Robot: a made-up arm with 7 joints.
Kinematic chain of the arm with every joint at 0, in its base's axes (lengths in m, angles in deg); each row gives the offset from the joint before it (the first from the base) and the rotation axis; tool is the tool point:
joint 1: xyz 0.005 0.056 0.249 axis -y
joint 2: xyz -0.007 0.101 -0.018 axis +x
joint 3: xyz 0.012 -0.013 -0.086 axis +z
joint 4: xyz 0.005 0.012 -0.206 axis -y
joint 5: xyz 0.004 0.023 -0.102 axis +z
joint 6: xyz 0.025 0 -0.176 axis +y
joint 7: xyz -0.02 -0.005 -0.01 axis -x
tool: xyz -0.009 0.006 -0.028
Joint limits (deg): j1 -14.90..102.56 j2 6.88..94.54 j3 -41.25..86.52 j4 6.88..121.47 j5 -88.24..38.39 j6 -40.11..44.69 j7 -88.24..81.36
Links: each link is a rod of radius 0.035 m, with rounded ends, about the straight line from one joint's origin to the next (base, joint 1, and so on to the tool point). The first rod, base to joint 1, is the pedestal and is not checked.
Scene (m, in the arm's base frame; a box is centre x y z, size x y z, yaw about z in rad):
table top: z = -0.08
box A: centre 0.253 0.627 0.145 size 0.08 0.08 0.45 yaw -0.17
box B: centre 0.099 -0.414 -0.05 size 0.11 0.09 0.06 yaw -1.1
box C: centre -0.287 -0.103 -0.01 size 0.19 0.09 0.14 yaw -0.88
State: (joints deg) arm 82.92 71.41 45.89 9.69 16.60 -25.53 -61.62
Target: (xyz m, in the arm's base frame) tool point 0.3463 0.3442 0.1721
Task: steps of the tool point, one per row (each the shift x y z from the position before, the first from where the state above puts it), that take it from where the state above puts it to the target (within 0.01 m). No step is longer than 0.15 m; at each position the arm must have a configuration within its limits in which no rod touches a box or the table.
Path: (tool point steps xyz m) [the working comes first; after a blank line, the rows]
Joints at the target: 21.40 22.74 11.33 99.88 9.78 -22.22 -69.35
Straight joint move there: touches box A.

1: -0.0271 -0.0082 0.0587
2: -0.0265 -0.0225 0.0565
3: -0.0253 -0.0358 0.0509
4: -0.0237 -0.0475 0.0423
5: -0.0216 -0.0566 0.0309
6: -0.0191 -0.0627 0.0176
7: 0.1122 -0.0197 -0.0062
8: 0.1006 -0.0275 -0.0446
9: 0.0769 -0.0344 -0.0754
10: 0.0451 -0.0397 -0.0946
11: 0.0103 -0.0436 -0.1009

